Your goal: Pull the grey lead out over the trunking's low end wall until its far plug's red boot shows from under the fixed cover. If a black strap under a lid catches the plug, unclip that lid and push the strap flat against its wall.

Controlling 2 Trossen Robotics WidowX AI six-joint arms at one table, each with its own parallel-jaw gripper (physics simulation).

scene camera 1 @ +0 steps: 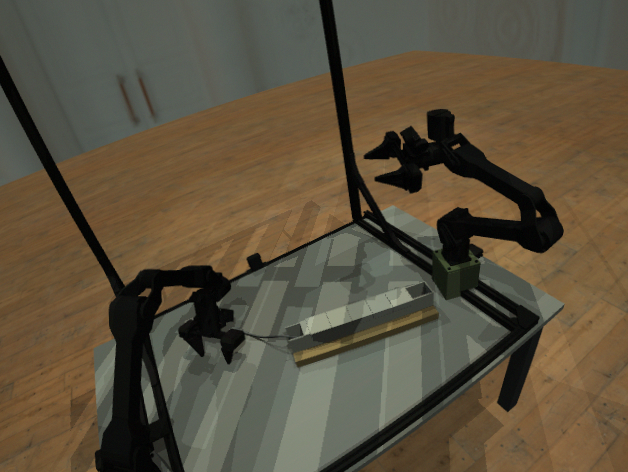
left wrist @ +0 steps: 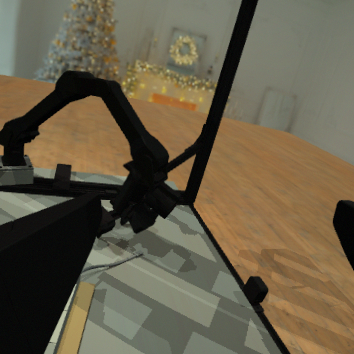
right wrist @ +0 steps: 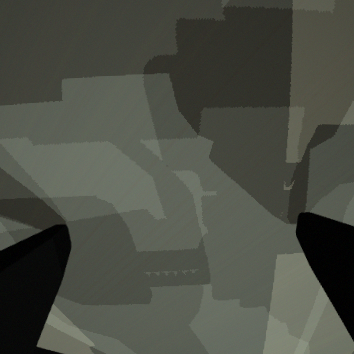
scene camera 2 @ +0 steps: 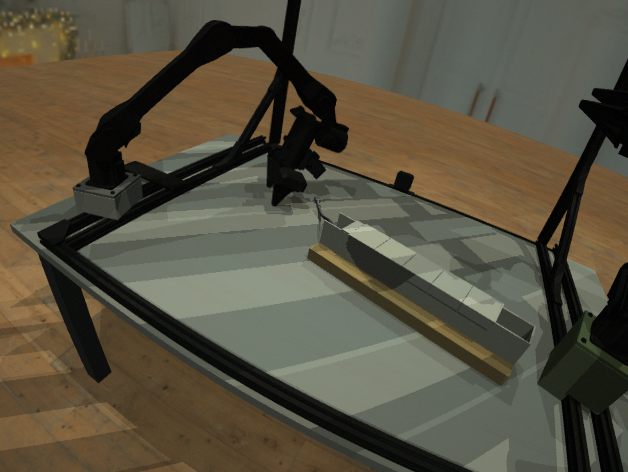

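Where they show: left gripper, fingertip midpoint: (scene camera 1: 369, 167) (left wrist: 218, 208) (scene camera 2: 586, 96); right gripper, fingertip midpoint: (scene camera 1: 215, 359) (left wrist: 109, 229) (right wrist: 184, 230) (scene camera 2: 270, 195); left arm's base, origin of the base link: (scene camera 1: 456, 256) (scene camera 2: 610, 342); right arm's base, origin of the base link: (left wrist: 13, 161) (scene camera 2: 107, 180).
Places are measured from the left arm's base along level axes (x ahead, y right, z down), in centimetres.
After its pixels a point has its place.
The pale grey trunking (scene camera 1: 378, 315) (scene camera 2: 385, 267) lies across the table, with lids (scene camera 1: 357, 312) (scene camera 2: 398, 249) along its top and an open bay at each end. The thin grey lead (scene camera 1: 269, 336) {z 7.9, x 55.8, y -4.4 cm} (scene camera 2: 320, 209) {z 10.0, x 60.9, y -0.3 cm} (left wrist: 112, 264) {z 9.7, x 58.7, y -1.8 cm} comes out of its left end in both scene views. No red boot, plug or black strap can be made out. My right gripper (scene camera 1: 215, 357) {z 10.6, x 72.2, y -6.1 cm} (scene camera 2: 272, 195) {z 10.6, x 72.2, y -6.1 cm} (right wrist: 184, 230) {z 10.6, x 72.2, y -6.1 cm} is open and points down, low over the table, a little beyond the lead's free end. My left gripper (scene camera 1: 371, 167) {z -29.5, x 21.1, y 6.2 cm} (left wrist: 218, 208) {z -29.5, x 21.1, y 6.2 cm} is open and empty, high above the table's far right in scene camera 1.
A wooden strip (scene camera 1: 368, 339) {z 9.1, x 30.2, y -12.6 cm} (scene camera 2: 406, 309) {z 8.4, x 29.0, y -12.1 cm} (left wrist: 79, 320) {z 8.4, x 42.0, y -3.6 cm} runs along the trunking's near side in the scene views. The green base block (scene camera 1: 455, 274) {z 1.8, x 2.6, y -5.0 cm} (scene camera 2: 583, 362) {z 2.5, x 2.2, y -5.0 cm} of my left arm stands near the trunking's right end. Black rails and upright posts (scene camera 1: 339, 101) {z -37.1, x 18.7, y 44.4 cm} (left wrist: 220, 100) {z -27.2, x 97.8, y 15.7 cm} edge the table.
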